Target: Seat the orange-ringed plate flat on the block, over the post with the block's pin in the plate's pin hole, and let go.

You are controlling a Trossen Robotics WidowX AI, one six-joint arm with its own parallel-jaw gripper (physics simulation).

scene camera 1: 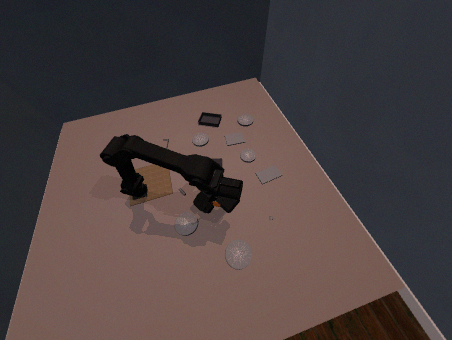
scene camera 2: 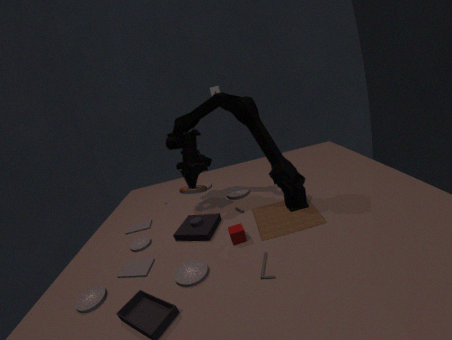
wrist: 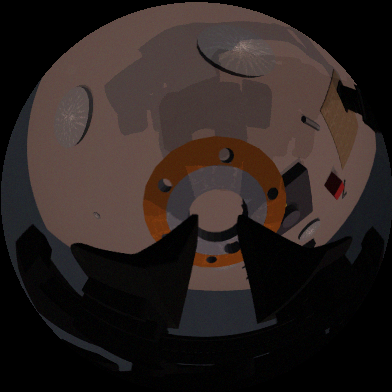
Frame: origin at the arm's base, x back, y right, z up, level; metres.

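Where they show: gripper, fingertip midpoint: (scene camera 2: 192, 188) (wrist: 217, 220); arm's base at its link origin: (scene camera 1: 139, 191) (scene camera 2: 297, 205).
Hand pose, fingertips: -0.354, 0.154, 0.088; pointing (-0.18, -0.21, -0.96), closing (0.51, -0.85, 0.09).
Note:
Each offset is from my fingertips to the top centre of the thing, as dx, dy, dz. "spot": to the spot under its first point.
The orange-ringed plate {+0.002, +0.001, +0.016} (scene camera 1: 216, 204) (scene camera 2: 202, 188) (wrist: 200, 151) hangs roughly level above the table, with several small holes in its ring. My gripper (scene camera 1: 217, 200) (scene camera 2: 192, 186) (wrist: 217, 220) has both fingertips inside the plate's central hole, spread against its wall, and holds the plate from within. The dark block {+0.016, -0.162, -0.051} (scene camera 1: 218, 162) (scene camera 2: 192, 231) (wrist: 303, 192) lies on the table, apart from the plate and to one side. Its round post {spot: +0.023, -0.167, -0.051} (scene camera 2: 197, 220) (wrist: 291, 215) stands up uncovered. A tiny orange speck shows near the block's far edge in scene camera 2; I cannot tell whether it is the pin.
A red cube {+0.145, -0.264, -0.051} (scene camera 2: 237, 234) (wrist: 334, 185) and a wooden board (scene camera 1: 161, 182) (scene camera 2: 270, 226) lie beside the block. A pale disc {+0.165, +0.055, -0.078} (scene camera 1: 186, 224) (scene camera 2: 238, 192) (wrist: 235, 52) lies near the plate, another {-0.006, +0.225, -0.081} (scene camera 1: 239, 255) (wrist: 73, 117) farther off. A dark tray {-0.071, -0.501, -0.066} (scene camera 1: 210, 114) (scene camera 2: 138, 324) stands beyond the block.

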